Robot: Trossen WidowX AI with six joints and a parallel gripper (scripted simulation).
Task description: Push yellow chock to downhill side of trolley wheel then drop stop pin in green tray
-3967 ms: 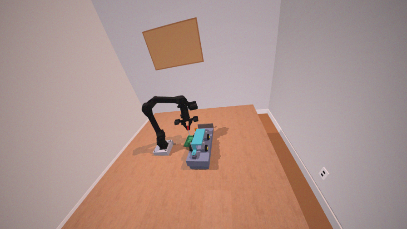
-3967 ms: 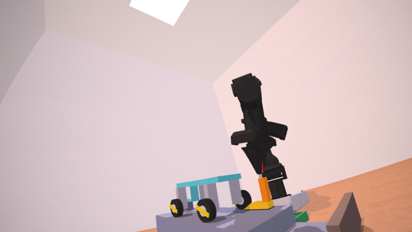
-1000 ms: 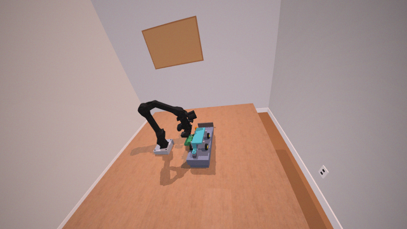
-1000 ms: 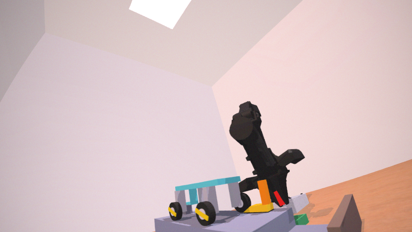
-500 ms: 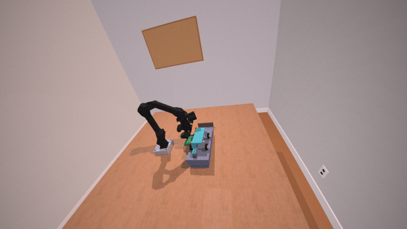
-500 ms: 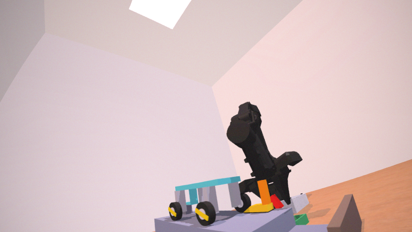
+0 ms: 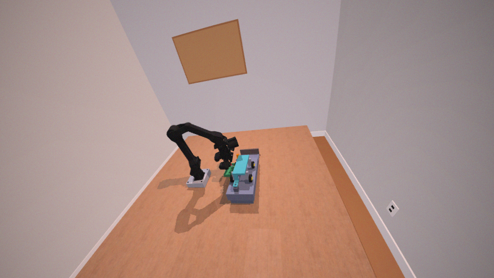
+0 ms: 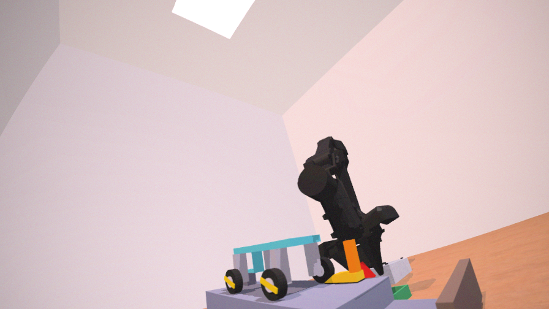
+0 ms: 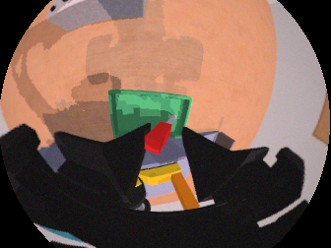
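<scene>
Now: gripper tip right at the red-headed stop pin. From my gripper tip the other things lie so: yellow chock (6 cm ahead, 1 cm to the right, 3 cm above); then green tray (2 cm to the right, 6 cm below); then grey ramp (11 cm ahead, 12 cm to the right).
</scene>
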